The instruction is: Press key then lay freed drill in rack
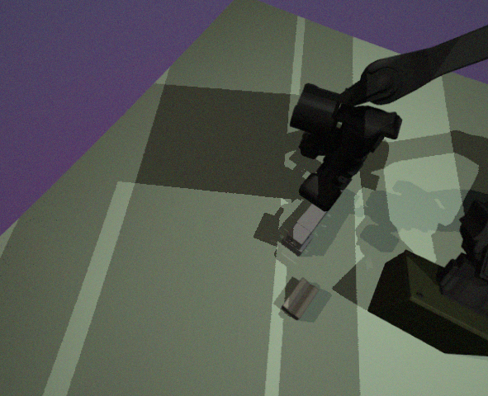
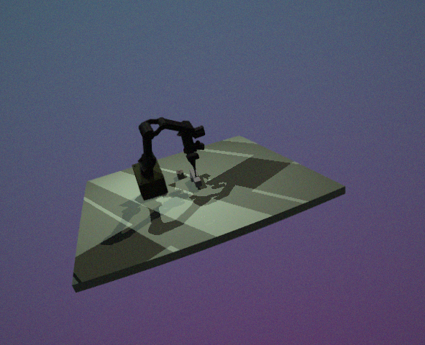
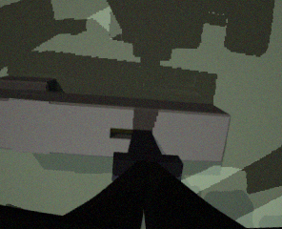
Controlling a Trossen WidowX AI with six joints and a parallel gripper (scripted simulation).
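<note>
The key lies 30 mm below my gripper tip. The rest, counted from my gripper tip: long grey block 80 mm below, 40 mm to the left; drill 70 mm below, 60 mm to the left; rack 210 mm to the left, 100 mm below, 50 mm behind.
</note>
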